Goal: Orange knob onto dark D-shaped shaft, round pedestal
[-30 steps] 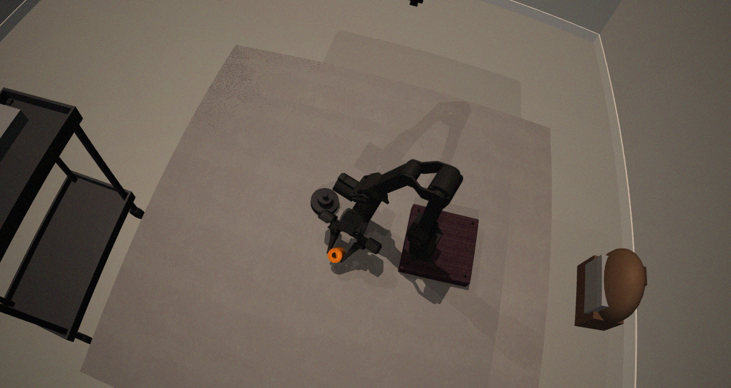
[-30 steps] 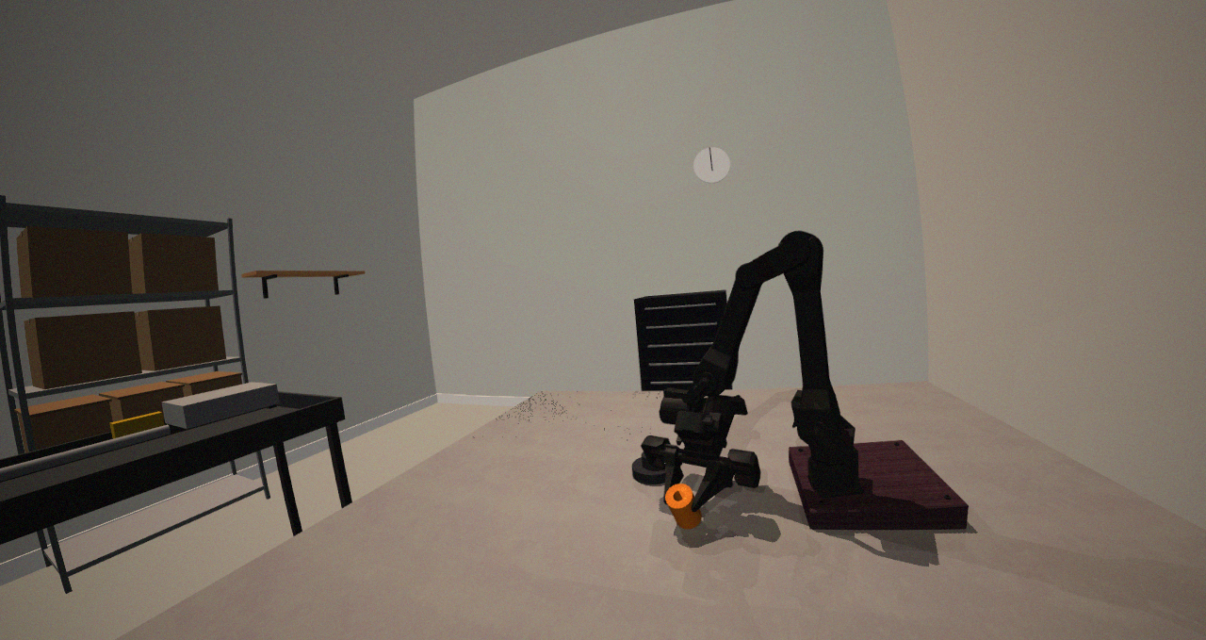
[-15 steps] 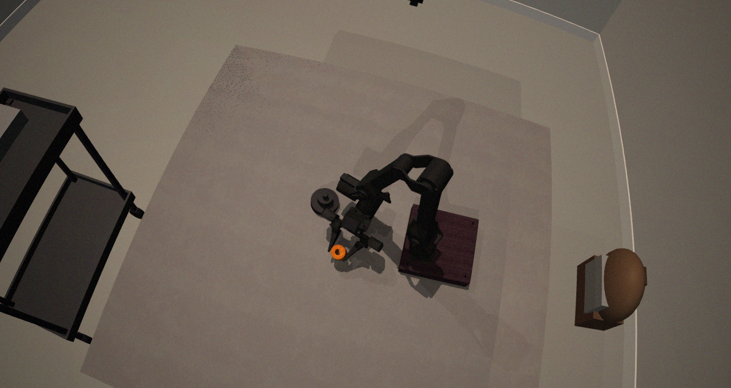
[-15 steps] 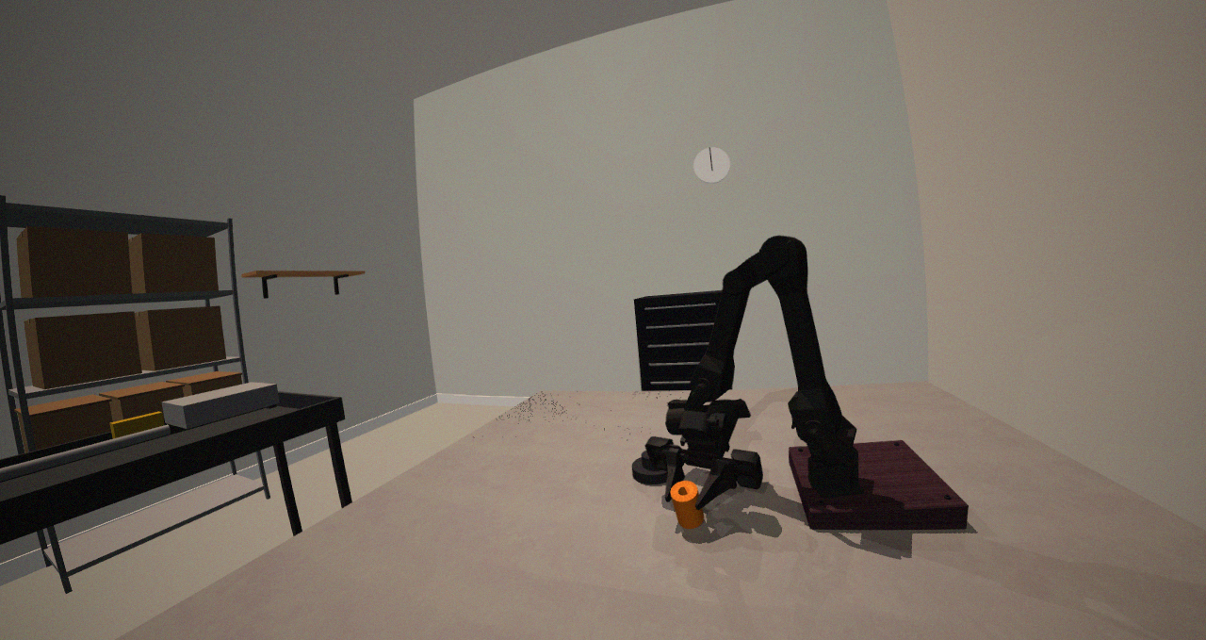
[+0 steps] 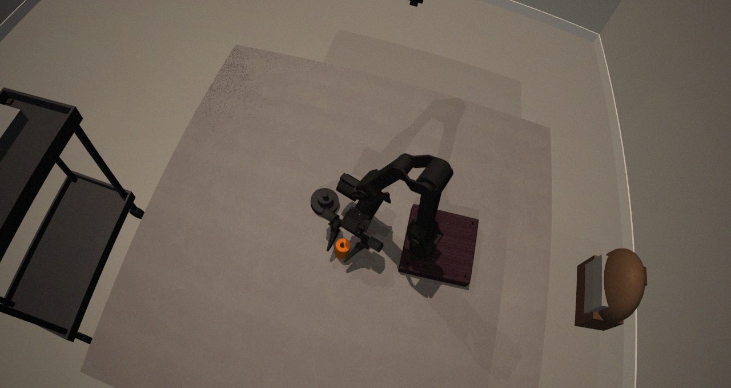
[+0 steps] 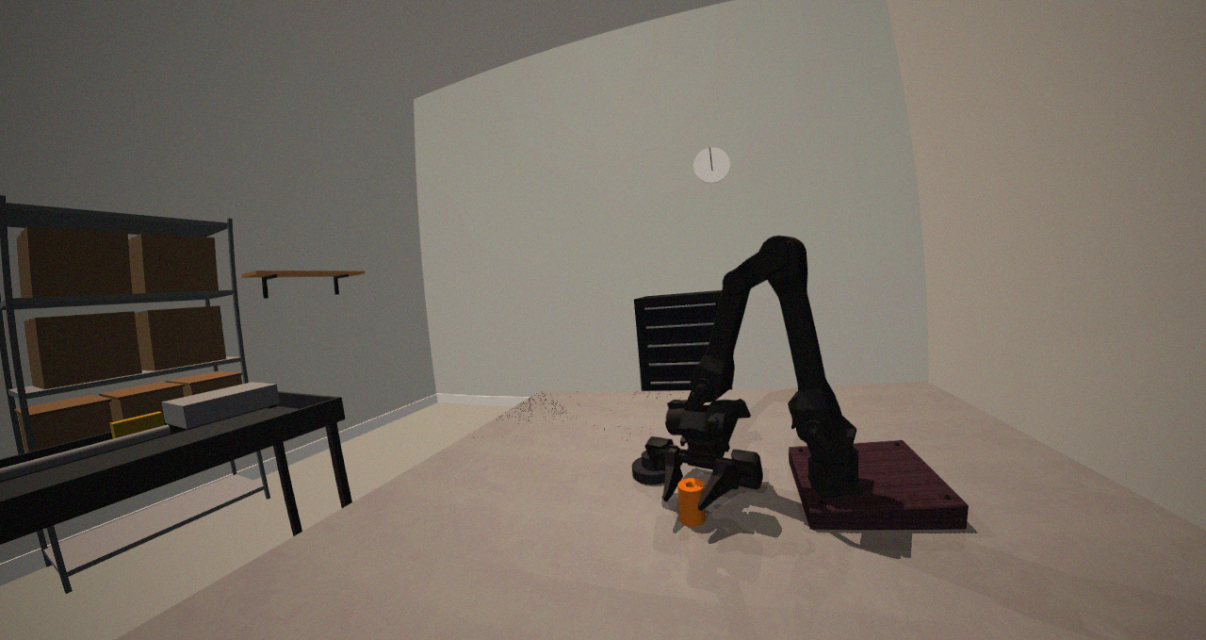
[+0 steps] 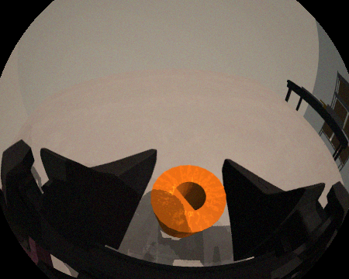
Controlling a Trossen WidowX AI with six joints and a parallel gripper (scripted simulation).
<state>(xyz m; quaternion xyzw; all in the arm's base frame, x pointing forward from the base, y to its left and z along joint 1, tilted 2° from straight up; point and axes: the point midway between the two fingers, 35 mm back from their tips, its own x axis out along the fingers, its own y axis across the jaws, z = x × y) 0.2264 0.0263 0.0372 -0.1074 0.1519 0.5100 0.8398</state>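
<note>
Right now the orange knob is 30 mm to the right of my gripper tip, 20 mm below it and 20 mm behind it. Round my gripper tip: dark pedestal 180 mm to the right, 50 mm ahead, 20 mm below.
</note>
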